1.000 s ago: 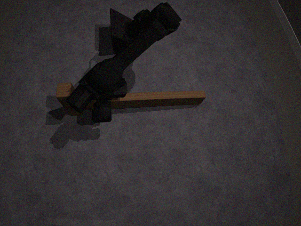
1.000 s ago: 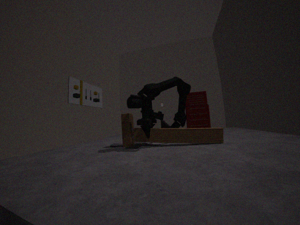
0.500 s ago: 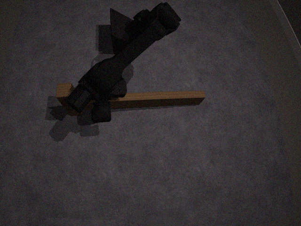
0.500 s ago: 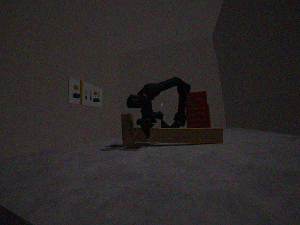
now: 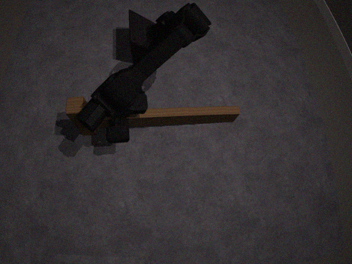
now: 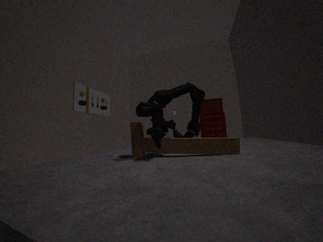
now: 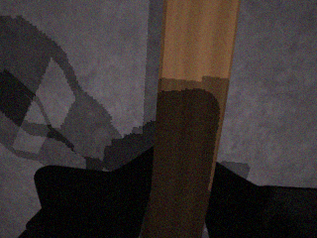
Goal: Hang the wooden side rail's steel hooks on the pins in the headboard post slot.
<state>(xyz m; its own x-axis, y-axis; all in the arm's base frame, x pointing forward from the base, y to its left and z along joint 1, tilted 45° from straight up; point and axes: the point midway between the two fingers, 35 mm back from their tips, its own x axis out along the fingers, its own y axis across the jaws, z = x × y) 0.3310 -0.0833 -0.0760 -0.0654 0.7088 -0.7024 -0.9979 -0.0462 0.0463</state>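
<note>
Right now my gripper tip is 11 cm to the left of the headboard post and 4 cm below it.
</note>
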